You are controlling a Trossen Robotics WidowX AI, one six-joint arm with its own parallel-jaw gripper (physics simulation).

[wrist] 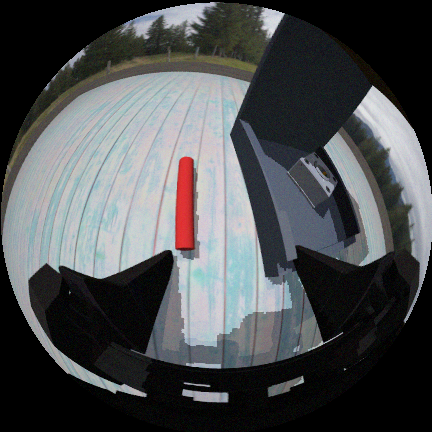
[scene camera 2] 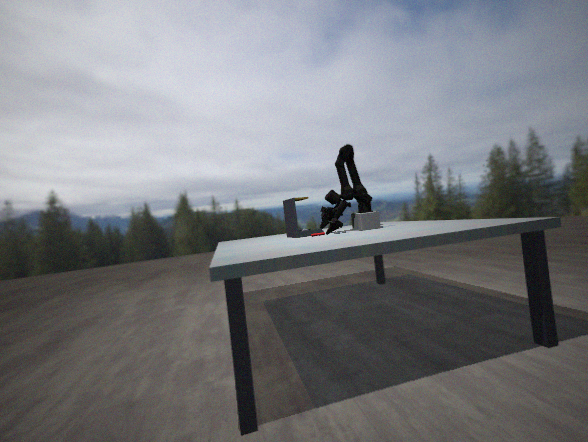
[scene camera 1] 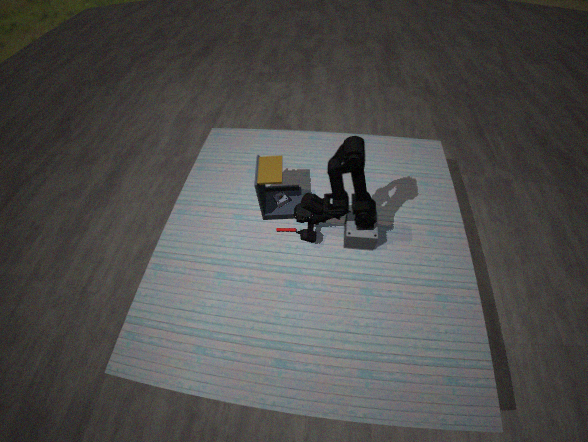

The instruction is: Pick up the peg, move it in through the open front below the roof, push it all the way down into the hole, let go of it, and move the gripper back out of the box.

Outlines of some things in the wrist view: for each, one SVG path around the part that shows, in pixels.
The gripper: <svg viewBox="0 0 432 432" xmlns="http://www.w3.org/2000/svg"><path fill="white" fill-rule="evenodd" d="M419 262L403 248L395 257L395 251L390 251L368 264L359 266L295 245L297 258L292 261L310 302L322 341L327 342L279 361L234 368L187 366L140 354L145 354L173 265L171 250L163 250L104 278L95 278L64 265L59 265L57 272L45 263L28 279L30 306L39 324L59 351L106 380L119 385L126 384L146 393L145 397L119 390L113 393L67 373L95 397L132 417L170 429L187 432L245 432L271 427L303 416L333 400L363 377L387 351L405 324L403 319L418 288ZM182 389L228 392L227 402L197 401L191 396L182 395ZM303 376L304 382L289 387L289 391L268 396L267 387Z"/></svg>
A red peg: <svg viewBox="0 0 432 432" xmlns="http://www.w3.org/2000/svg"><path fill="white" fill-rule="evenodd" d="M183 156L179 159L177 173L175 249L192 250L194 249L193 159L189 156Z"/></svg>
